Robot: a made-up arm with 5 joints.
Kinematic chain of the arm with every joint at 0, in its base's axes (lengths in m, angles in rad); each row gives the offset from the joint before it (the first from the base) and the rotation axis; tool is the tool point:
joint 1: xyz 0 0 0.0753 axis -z
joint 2: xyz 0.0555 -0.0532 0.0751 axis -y
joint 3: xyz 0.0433 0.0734 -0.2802 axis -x
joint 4: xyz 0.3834 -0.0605 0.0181 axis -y
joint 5: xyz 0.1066 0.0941 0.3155 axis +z
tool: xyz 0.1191 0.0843 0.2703
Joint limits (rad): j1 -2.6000..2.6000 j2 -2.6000..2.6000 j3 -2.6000..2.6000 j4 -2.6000..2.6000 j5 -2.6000..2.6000
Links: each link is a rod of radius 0.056 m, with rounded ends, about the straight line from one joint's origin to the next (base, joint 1, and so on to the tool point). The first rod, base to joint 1, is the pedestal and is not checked.
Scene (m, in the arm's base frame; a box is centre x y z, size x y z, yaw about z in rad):
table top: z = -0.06
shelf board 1: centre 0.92 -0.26 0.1 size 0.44 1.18 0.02 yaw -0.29
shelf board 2: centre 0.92 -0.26 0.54 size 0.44 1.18 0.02 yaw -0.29
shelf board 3: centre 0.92 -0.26 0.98 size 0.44 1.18 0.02 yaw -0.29
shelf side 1: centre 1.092 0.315 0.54 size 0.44 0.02 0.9 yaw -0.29
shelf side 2: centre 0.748 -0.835 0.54 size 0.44 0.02 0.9 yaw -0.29
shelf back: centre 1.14 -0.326 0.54 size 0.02 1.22 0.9 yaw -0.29
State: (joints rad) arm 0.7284 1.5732 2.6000 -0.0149 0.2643
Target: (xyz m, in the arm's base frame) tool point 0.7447 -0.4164 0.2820
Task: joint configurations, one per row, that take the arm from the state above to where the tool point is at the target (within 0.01 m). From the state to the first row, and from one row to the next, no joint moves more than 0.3 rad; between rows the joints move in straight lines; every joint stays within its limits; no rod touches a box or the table.
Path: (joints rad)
1: 0.7846 1.8253 2.6000 0.2734 0.3443
2: 0.8409 2.0775 2.6000 0.5617 0.4243
3: 0.8971 2.3296 2.6000 0.8500 0.5044
4: 0.8052 2.2591 2.5426 1.0962 0.5252
5: 0.7132 2.1885 2.4851 1.3424 0.5460
6: 0.6213 2.1180 2.4277 1.5887 0.5668
7: 0.6722 1.9646 2.4348 1.3684 0.5270
8: 0.7230 1.8112 2.4419 1.1481 0.4872
9: 0.7739 1.6579 2.4491 0.9278 0.4474

